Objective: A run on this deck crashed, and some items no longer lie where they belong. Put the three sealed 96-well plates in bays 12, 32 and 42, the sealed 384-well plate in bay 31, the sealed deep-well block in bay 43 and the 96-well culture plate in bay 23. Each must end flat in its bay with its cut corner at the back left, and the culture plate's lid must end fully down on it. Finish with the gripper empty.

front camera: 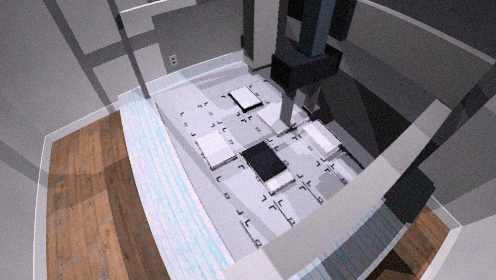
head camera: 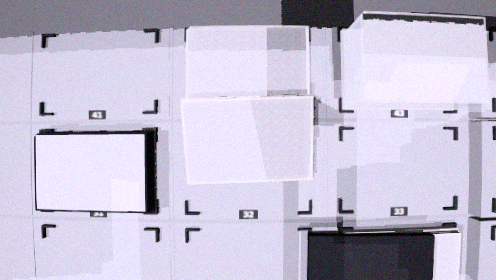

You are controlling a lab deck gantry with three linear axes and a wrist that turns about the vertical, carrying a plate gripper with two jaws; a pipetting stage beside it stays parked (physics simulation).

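Places are measured from the robot's base along level axes (x ahead, y left, z up), in centimetres.
Pixels of known places: gripper, fingertip midpoint: (front camera: 296, 116); robot's base at its link origin: (front camera: 181, 114).
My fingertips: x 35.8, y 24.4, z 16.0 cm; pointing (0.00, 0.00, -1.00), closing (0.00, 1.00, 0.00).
Note:
Ahead of a thing's pixels: the offset from my fingertips to its top centre. "pt": to the spot under its first point.
My gripper (front camera: 300, 119) is open and empty, near the back right plates; its jaws do not show in the head view. One sealed 96-well plate {dx -13.0, dy +12.0, dz -14.6 cm} (head camera: 225, 55) lies in bay 42. Another {dx -13.0, dy +4.5, dz -13.2 cm} (head camera: 222, 145) is slightly turned, over the back of bay 32, its back edge overlapping the first. A third {dx -13.1, dy -20.1, dz -14.6 cm} (front camera: 215, 148) lies in bay 12. The sealed 384-well plate {dx -29.4, dy +1.3, dz -14.6 cm} (front camera: 245, 97) (head camera: 90, 172), black with a white top, is in bay 31. The sealed deep-well block {dx +3.4, dy +12.0, dz -11.8 cm} (front camera: 321, 137) (head camera: 420, 60) is at bay 43. The culture plate {dx +3.4, dy -9.4, dz -14.6 cm} (front camera: 280, 181) (head camera: 446, 255) is at bay 23; its dark lid {dx -0.6, dy -9.4, dz -13.8 cm} (front camera: 264, 159) (head camera: 370, 257) sits shifted left. Cut corners are unclear.
A pale rail crosses in front of the deck's right side in the front view. The pipetting stage's pale column (front camera: 261, 35) stands at the back. Bay labels 41 {pt dx -29.4, dy +7.3, dz -16.0 cm} (head camera: 97, 115), 32 (head camera: 248, 214) and 33 {pt dx +3.4, dy -3.3, dz -16.0 cm} (head camera: 399, 211) show.

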